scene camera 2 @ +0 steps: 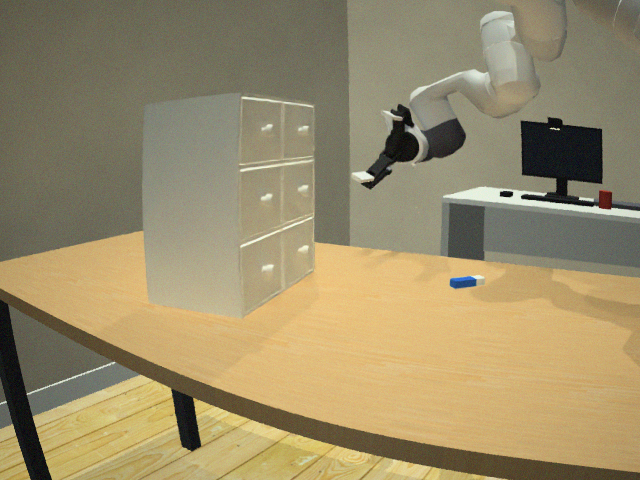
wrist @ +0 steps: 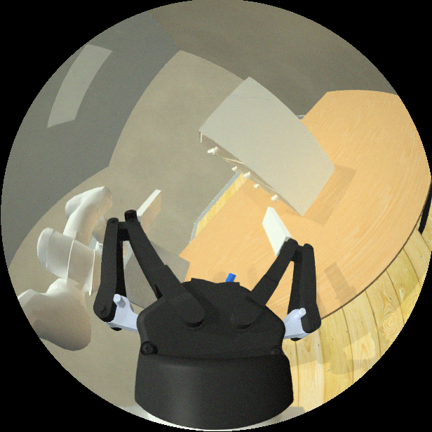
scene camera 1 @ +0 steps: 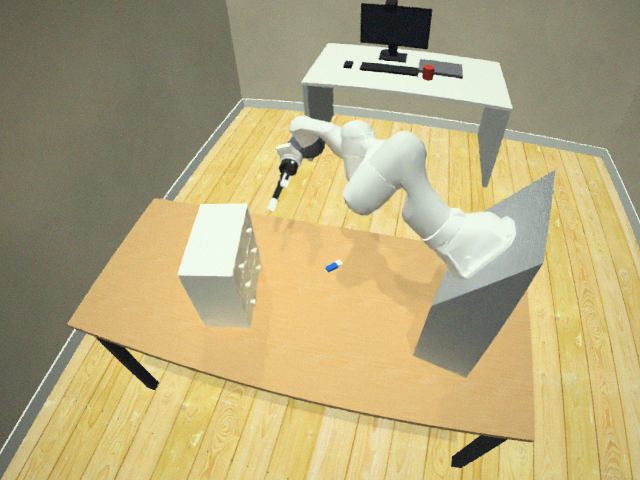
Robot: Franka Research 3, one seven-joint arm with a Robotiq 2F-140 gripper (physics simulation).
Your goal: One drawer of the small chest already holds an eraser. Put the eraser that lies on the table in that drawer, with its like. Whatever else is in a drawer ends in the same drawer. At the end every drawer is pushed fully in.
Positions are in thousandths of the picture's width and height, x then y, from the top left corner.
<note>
I see my gripper (scene camera 2: 580, 305) and a small white chest (scene camera 2: 299, 347).
The small white chest also shows in the wrist view (wrist: 582, 286) and in scene camera 1 (scene camera 1: 323, 564). My gripper also shows in the wrist view (wrist: 494, 480).
</note>
